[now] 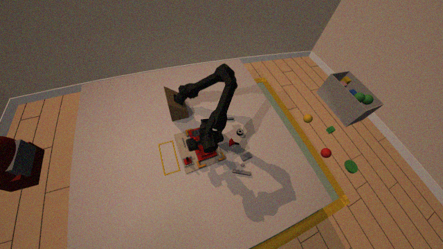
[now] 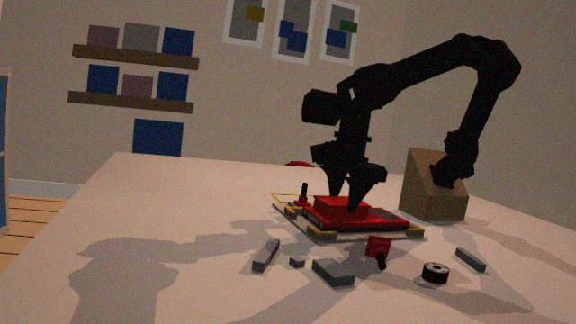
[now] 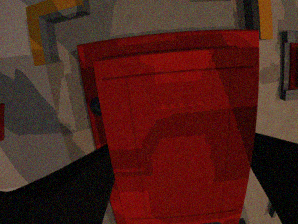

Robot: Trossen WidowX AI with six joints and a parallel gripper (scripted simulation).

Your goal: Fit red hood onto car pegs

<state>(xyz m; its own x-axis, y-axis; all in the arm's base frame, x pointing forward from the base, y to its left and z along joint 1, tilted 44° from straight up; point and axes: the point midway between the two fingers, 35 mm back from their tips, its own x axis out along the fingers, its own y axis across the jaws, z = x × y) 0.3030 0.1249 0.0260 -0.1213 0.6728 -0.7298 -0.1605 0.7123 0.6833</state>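
Right now the red hood is right at my gripper tip. Also, from my gripper tip: grey engine block 20 mm below, 10 mm to the left; black wheel 240 mm to the left, 80 mm behind, 30 mm below.
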